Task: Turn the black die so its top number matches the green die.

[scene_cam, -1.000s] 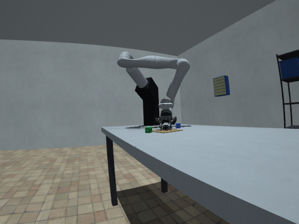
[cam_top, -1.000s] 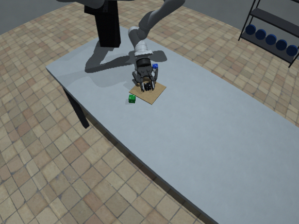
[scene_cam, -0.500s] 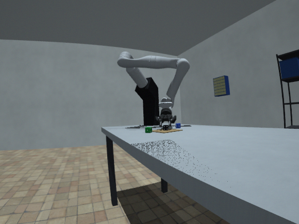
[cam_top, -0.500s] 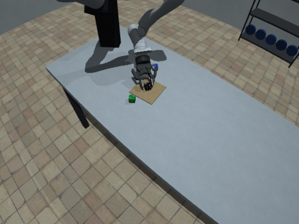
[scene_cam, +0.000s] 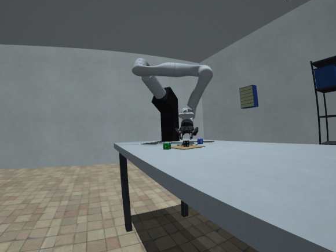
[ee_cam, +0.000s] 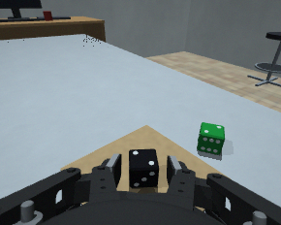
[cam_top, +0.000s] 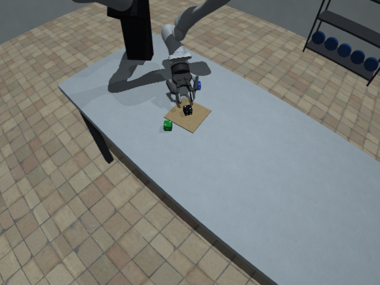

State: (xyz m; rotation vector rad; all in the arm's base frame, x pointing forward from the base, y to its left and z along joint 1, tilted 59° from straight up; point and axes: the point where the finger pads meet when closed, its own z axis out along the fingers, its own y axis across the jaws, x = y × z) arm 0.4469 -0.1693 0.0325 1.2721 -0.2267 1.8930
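The black die is 20 mm ahead of my hand, 30 mm to the right of it and 30 mm below it. From my hand the other things lie so: tan mat: 20 mm ahead, 30 mm to the right, 50 mm below; then blue die: 130 mm to the left, 40 mm below; then green die: 10 mm behind, 130 mm to the right, 40 mm below.
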